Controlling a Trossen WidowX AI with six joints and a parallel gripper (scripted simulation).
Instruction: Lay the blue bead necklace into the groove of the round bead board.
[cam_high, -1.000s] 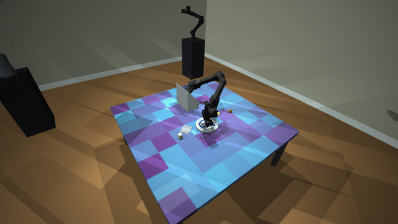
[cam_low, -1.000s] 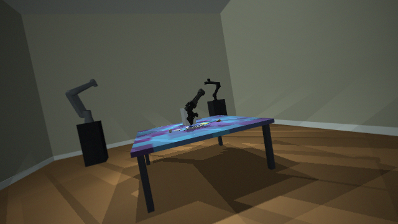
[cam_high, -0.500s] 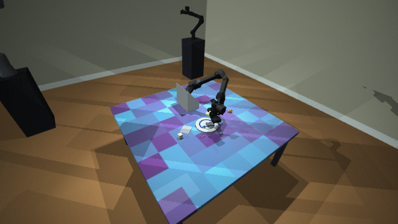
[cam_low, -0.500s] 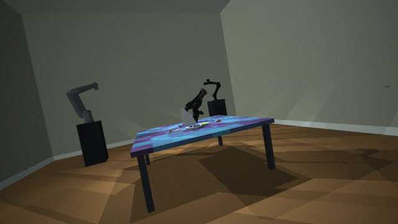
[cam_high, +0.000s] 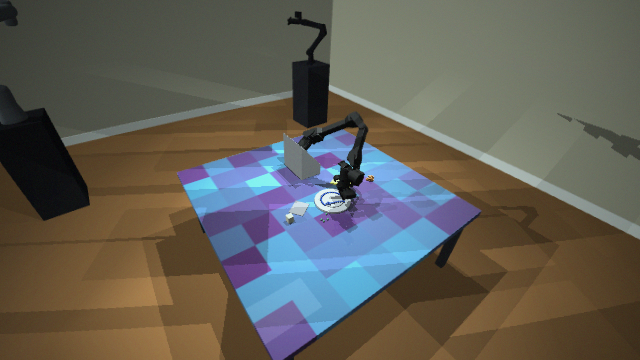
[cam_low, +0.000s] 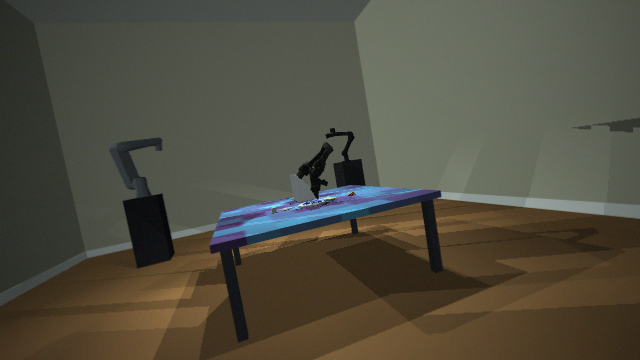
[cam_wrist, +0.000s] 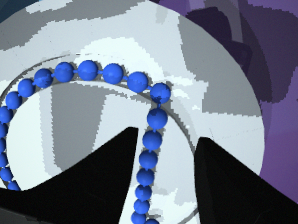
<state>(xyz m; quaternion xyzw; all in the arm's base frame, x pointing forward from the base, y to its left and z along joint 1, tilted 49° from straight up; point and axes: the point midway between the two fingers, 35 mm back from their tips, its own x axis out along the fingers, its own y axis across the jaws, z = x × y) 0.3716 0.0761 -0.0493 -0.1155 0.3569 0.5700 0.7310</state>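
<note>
The round white bead board is 50 mm behind my gripper tip, 30 mm to the right of it and 30 mm below it. The rest, counted from my gripper tip: cream cube 60 mm behind, 300 mm to the right, 20 mm below; yellow patch 150 mm behind, 130 mm to the left, 40 mm below; flat grey square 110 mm behind, 210 mm to the right, 40 mm below.
</note>
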